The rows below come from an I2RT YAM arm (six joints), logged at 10 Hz.
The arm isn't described. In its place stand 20 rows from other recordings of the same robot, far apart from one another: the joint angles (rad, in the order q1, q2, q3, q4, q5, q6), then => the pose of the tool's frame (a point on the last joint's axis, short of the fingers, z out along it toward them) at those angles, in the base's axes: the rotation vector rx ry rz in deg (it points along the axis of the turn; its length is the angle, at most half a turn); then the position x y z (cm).
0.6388, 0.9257, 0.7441, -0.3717, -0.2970, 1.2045 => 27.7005 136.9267 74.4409 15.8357 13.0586 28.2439
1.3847, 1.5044, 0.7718, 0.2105, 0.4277, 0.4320 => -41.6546 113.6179 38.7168 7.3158 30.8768 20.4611
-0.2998, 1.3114, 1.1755, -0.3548, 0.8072, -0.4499 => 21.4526 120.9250 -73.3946 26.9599 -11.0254 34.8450
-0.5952, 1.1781, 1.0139, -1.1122, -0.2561, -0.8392 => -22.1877 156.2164 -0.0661 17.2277 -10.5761 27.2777
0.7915, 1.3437, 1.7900, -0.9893, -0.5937, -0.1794 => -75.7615 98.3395 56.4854 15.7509 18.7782 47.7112
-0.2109, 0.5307, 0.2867, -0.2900, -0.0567, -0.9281 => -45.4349 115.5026 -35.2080 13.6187 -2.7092 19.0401
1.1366, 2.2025, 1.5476, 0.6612, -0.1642, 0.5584 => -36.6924 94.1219 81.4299 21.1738 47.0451 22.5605
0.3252, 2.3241, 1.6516, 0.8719, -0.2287, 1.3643 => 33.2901 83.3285 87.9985 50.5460 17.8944 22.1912
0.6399, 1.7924, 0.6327, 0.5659, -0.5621, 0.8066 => -9.5873 138.9464 78.2154 24.3139 20.4643 11.2178
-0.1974, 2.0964, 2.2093, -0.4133, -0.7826, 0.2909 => -5.4229 106.0824 45.3830 47.9461 -7.0295 39.9720
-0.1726, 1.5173, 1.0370, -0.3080, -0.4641, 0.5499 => 35.4496 131.1044 41.8322 32.3405 -4.0205 24.2081
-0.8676, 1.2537, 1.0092, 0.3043, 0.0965, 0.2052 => 48.9621 73.5041 -34.4777 19.0836 -23.0409 36.9788
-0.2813, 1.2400, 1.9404, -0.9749, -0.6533, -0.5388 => -37.9836 95.1287 0.8736 18.0224 -2.9554 53.9249
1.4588, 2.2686, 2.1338, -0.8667, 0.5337, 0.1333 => -75.1425 113.9612 2.4296 7.3529 49.1743 25.4179
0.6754, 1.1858, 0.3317, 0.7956, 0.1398, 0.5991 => 2.7059 97.3517 49.0638 18.7364 14.3738 20.6478
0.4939, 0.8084, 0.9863, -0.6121, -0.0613, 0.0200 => -29.4465 112.2607 22.2713 14.6492 8.1350 36.0752
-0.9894, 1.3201, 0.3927, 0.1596, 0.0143, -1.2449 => -18.6873 149.0628 -57.8008 12.4976 -19.1101 13.3109
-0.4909, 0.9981, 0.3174, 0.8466, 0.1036, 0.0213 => 25.4096 77.3820 -26.4423 18.6112 -10.3660 24.5887
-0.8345, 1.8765, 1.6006, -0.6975, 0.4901, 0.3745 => 92.5624 114.1484 -45.9638 26.3472 -31.5658 26.9098
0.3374, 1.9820, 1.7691, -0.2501, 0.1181, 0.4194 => 9.0940 117.0347 20.3592 45.0087 15.3452 31.3532
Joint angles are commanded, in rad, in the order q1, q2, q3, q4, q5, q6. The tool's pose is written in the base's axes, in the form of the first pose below.
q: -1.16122 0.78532 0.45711 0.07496 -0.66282 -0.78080
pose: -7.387 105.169 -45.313 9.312 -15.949 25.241
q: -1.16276 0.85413 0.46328 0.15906 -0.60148 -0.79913
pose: -6.228 105.626 -49.858 9.649 -17.242 25.095
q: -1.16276 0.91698 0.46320 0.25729 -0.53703 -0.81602
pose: -5.137 105.419 -55.040 9.946 -18.417 24.917
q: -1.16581 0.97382 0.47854 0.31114 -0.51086 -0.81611
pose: -4.093 105.373 -56.892 10.226 -19.438 24.895
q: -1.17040 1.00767 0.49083 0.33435 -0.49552 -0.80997
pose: -2.883 105.573 -57.584 10.340 -20.087 24.872
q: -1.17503 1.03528 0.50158 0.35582 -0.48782 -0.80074
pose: -1.903 105.464 -57.951 10.426 -20.627 24.890
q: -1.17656 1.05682 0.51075 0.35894 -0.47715 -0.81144
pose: -1.726 106.188 -58.486 10.517 -21.025 24.778
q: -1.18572 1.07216 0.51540 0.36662 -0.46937 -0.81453
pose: -0.998 106.588 -59.174 10.406 -21.387 24.684
